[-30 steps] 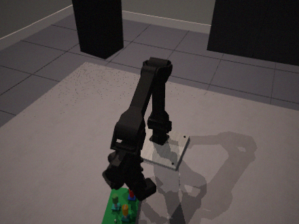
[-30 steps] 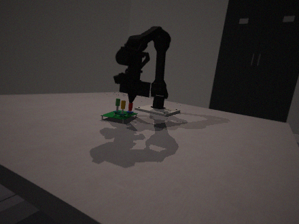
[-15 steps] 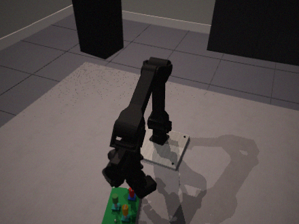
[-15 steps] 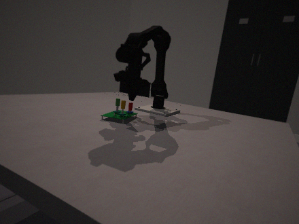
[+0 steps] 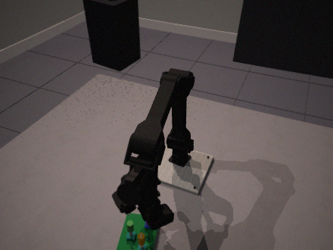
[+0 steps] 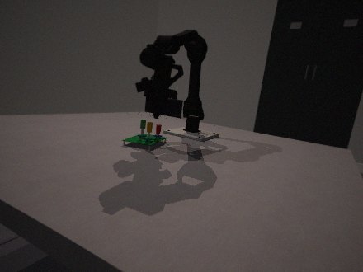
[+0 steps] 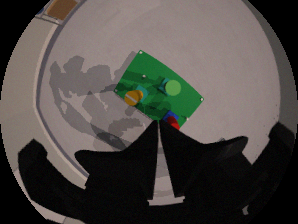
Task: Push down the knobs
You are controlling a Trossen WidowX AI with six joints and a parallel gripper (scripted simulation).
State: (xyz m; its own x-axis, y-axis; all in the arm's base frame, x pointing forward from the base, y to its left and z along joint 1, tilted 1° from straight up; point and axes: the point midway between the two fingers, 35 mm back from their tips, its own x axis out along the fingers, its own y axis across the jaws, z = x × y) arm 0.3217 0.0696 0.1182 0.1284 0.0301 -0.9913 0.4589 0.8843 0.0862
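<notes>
Right now the orange knob is 4 cm ahead of my gripper tip, 2 cm below it and 1 cm to the left of it. Also, from my gripper tip: red knob (4 cm below, 3 cm behind, 1 cm to the right).
</notes>
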